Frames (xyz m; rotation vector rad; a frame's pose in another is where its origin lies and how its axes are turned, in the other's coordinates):
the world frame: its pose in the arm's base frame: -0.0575 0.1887 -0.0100 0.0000 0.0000 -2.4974
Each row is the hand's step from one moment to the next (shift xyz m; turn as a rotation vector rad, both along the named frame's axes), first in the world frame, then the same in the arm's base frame.
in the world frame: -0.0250 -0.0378 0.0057 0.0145 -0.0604 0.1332
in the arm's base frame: -0.0027 0.0452 0.0057 -0.0479 0.0396 0.1332
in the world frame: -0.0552 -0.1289 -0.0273 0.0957 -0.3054 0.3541
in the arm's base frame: -0.0333 0.1362 -0.0273 -0.2599 0.1867 0.3541
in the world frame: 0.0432 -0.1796 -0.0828 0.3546 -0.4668 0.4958
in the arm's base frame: -0.1424 0.1177 -0.0828 -0.5639 0.1603 0.4958
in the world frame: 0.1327 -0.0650 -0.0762 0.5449 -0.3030 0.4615
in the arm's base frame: -0.1451 -0.0277 -0.0762 -0.6177 -0.0850 0.4615
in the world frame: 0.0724 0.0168 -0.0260 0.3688 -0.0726 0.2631
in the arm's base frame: -0.0478 -0.0569 -0.0260 -0.3385 -0.1634 0.2631
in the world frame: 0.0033 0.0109 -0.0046 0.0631 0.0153 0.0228
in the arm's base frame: 0.0039 -0.0107 -0.0046 -0.0413 -0.0501 0.0228
